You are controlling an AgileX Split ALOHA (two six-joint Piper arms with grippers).
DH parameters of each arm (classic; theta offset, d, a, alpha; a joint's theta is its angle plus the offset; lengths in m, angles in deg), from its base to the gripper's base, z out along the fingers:
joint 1: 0 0.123 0 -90
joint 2: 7.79 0 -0.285 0
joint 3: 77.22 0 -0.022 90
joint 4: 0 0.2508 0 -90
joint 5: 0 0 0.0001 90
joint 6: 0 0.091 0 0
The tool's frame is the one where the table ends.
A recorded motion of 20 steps. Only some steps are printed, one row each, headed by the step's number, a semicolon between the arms.
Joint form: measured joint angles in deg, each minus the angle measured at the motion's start. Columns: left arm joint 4, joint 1, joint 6, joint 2, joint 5, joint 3; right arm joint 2, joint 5, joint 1, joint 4, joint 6, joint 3.
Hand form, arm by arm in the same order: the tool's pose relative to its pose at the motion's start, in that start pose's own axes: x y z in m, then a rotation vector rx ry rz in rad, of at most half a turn. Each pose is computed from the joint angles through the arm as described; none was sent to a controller.
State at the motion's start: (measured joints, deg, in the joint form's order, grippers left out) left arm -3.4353 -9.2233 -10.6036 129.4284 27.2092 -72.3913; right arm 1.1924 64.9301 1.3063 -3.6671 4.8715 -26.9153
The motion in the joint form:
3: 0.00 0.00 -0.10 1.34 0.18 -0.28; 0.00 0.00 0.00 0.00 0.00 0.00
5: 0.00 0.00 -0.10 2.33 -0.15 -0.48; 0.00 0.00 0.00 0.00 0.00 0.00
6: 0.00 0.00 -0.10 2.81 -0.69 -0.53; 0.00 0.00 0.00 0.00 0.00 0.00
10: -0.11 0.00 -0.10 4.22 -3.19 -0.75; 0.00 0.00 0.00 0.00 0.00 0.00
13: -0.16 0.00 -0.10 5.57 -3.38 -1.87; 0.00 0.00 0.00 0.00 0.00 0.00
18: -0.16 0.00 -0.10 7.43 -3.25 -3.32; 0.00 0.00 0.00 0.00 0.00 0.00
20: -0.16 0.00 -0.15 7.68 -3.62 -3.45; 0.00 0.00 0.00 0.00 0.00 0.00
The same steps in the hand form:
3: 0.0023 0.0008 0.0081 -0.0050 0.0211 -0.0023; 0.0000 0.0000 0.0000 0.0000 0.0000 0.0000
5: 0.0035 0.0013 0.0141 -0.0072 0.0288 -0.0026; 0.0000 0.0000 0.0000 0.0000 0.0000 0.0000
6: 0.0038 0.0015 0.0172 -0.0072 0.0268 -0.0028; 0.0000 0.0000 0.0000 0.0000 0.0000 0.0000
10: 0.0028 0.0016 0.0259 -0.0033 0.0042 -0.0051; 0.0000 0.0000 0.0000 0.0000 0.0000 0.0000
13: 0.0007 0.0013 0.0324 -0.0033 0.0049 -0.0060; 0.0000 0.0000 0.0000 0.0000 0.0000 0.0000
18: -0.0008 0.0012 0.0416 -0.0055 0.0141 -0.0062; 0.0000 0.0000 0.0000 0.0000 0.0000 0.0000
20: -0.0013 0.0011 0.0429 -0.0048 0.0098 -0.0071; 0.0000 0.0000 0.0000 0.0000 0.0000 0.0000

